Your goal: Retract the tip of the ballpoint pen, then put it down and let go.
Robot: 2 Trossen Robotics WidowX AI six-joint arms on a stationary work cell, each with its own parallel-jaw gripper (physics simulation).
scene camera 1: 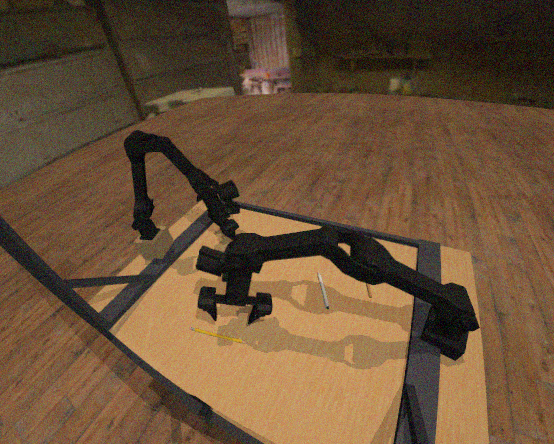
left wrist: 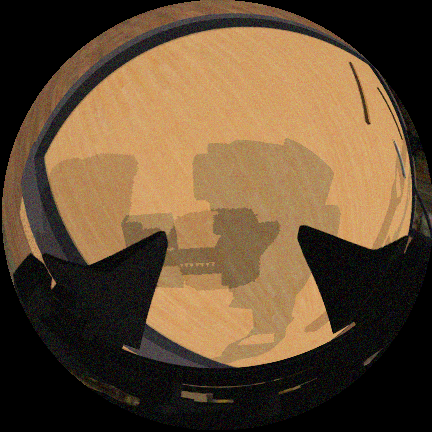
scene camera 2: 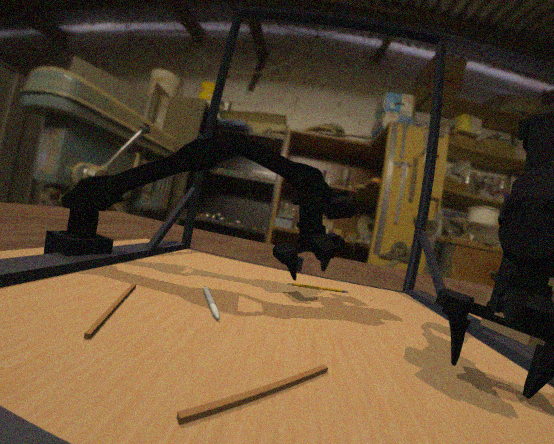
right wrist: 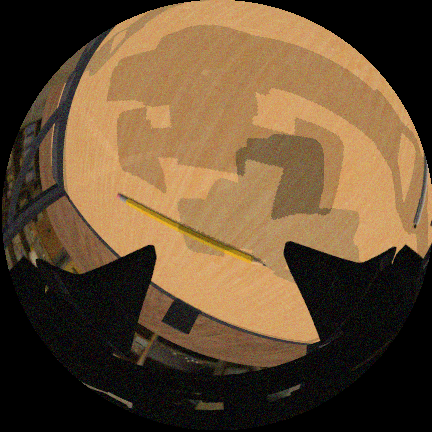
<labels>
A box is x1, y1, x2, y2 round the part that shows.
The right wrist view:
my right gripper: 221, 251 [9, 241, 422, 429]
yellow pencil: 162, 219 [116, 193, 266, 265], on the table
</labels>
